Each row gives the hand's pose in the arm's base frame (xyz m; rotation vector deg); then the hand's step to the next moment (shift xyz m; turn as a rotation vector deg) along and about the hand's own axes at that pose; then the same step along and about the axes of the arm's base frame.
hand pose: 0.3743 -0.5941 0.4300 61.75 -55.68 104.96
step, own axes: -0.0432 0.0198 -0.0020 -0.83 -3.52 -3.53
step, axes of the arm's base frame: -0.0038 -0.0165 -0.0444 2.30 4.33 -1.21
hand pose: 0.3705 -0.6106 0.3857 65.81 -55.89 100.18
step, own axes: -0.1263 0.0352 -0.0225 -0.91 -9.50 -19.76
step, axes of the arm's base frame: -0.0066 -0.0192 -0.1315 2.63 21.22 -4.95
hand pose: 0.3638 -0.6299 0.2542 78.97 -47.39 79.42
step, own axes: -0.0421 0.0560 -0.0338 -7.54 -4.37 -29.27
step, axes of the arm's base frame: -0.0684 0.0082 -0.0362 -5.98 27.53 -11.78
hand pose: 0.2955 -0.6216 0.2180 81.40 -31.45 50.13
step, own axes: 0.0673 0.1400 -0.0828 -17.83 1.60 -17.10
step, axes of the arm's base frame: -0.0848 0.0842 0.1292 -14.70 13.25 -14.88
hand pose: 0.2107 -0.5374 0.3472 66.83 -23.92 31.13
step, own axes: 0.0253 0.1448 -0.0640 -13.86 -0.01 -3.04
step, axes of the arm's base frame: -0.0648 0.1069 0.1004 -10.98 0.31 -8.99
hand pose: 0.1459 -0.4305 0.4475 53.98 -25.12 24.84
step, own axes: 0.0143 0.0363 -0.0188 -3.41 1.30 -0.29
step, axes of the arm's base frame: -0.0043 0.0369 0.0223 -3.47 0.36 -1.10
